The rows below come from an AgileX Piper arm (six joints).
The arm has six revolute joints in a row. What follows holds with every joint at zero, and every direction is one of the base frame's. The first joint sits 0.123 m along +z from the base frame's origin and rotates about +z. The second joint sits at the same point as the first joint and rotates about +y. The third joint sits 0.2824 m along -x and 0.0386 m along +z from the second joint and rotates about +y. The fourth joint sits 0.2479 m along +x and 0.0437 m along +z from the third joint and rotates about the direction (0.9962, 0, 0.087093). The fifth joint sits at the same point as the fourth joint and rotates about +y. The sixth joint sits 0.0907 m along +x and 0.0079 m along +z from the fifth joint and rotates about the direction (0.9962, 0, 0.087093). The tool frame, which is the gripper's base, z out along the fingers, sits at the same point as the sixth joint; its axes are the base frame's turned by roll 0, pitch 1.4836 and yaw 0 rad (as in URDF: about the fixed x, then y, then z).
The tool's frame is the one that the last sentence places.
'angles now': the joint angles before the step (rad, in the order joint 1, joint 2, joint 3, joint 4, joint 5, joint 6). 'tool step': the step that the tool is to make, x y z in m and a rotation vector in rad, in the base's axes. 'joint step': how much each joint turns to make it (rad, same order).
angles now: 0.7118, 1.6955, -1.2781, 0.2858, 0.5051, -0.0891
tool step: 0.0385, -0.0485, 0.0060, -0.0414, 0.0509, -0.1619
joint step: -0.1626, 0.0093, -0.0526, -0.0492, 0.1050, 0.0538
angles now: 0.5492, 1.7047, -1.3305, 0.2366, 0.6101, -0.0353
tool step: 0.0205, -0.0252, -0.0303, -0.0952, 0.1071, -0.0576
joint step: -0.0809, 0.0707, -0.0029, -0.0413, 0.0730, 0.0058
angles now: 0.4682, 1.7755, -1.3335, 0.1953, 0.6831, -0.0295
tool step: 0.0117, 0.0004, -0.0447, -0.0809, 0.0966, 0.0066
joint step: -0.0081, 0.1126, 0.0002, -0.0325, 0.0100, -0.0001
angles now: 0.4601, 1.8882, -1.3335, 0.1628, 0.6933, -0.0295
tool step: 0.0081, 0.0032, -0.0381, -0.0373, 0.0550, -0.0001
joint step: 0.0001, 0.0979, -0.0001, -0.0071, -0.0322, -0.0008
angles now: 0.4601, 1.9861, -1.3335, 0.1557, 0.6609, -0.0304
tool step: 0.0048, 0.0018, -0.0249, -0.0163, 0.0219, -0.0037
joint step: 0.0000, 0.0639, -0.0001, -0.0020, -0.0374, 0.0001
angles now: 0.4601, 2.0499, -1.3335, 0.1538, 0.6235, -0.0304
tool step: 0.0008, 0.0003, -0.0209, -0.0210, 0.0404, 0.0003
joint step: 0.0000, 0.0514, 0.0000, 0.0000, -0.0059, -0.0011
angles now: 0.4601, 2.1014, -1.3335, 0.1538, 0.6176, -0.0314
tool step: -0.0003, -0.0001, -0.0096, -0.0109, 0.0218, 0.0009
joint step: 0.0001, 0.0233, 0.0001, 0.0000, 0.0010, -0.0007
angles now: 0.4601, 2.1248, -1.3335, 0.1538, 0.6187, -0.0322
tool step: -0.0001, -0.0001, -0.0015, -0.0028, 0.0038, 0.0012
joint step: 0.0000, 0.0036, -0.0001, -0.0011, 0.0012, -0.0004
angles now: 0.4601, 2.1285, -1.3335, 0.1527, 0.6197, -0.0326
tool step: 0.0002, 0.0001, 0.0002, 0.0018, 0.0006, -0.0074
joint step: 0.0000, 0.0000, -0.0009, 0.0000, 0.0000, 0.0077
